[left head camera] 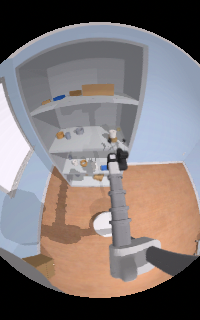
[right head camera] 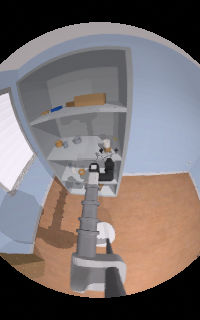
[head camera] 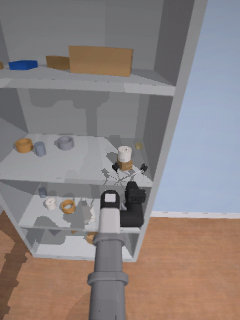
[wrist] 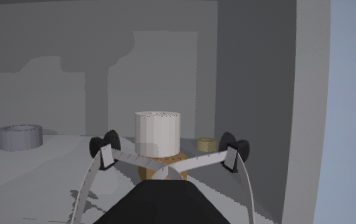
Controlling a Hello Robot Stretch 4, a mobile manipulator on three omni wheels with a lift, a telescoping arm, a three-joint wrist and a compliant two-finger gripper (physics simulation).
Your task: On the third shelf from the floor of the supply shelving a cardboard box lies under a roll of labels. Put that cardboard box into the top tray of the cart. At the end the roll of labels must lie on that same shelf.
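The cardboard box (head camera: 125, 165) (right head camera: 107, 149) (wrist: 172, 158) is small and brown and sits on the third shelf (head camera: 45, 167) near its right end. The white roll of labels (head camera: 124, 153) (left head camera: 113, 133) (right head camera: 106, 143) (wrist: 158, 134) stands upright on top of it. My gripper (head camera: 130, 167) (wrist: 170, 144) is open, with its fingertips wide apart over this shelf. In the wrist view the box and roll show between the fingertips, left of centre, and the finger strips partly hide the box. I cannot tell whether a fingertip is level with the box. The cart does not show clearly.
A small tan ring (head camera: 139, 146) (wrist: 206, 144) lies behind at the right, near the side panel (wrist: 307, 100). A grey ring (head camera: 65, 143) (wrist: 21, 137), a grey cylinder (head camera: 40, 149) and an orange ring (head camera: 24, 145) stand farther left. A long cardboard box (head camera: 101, 60) lies on the shelf above.
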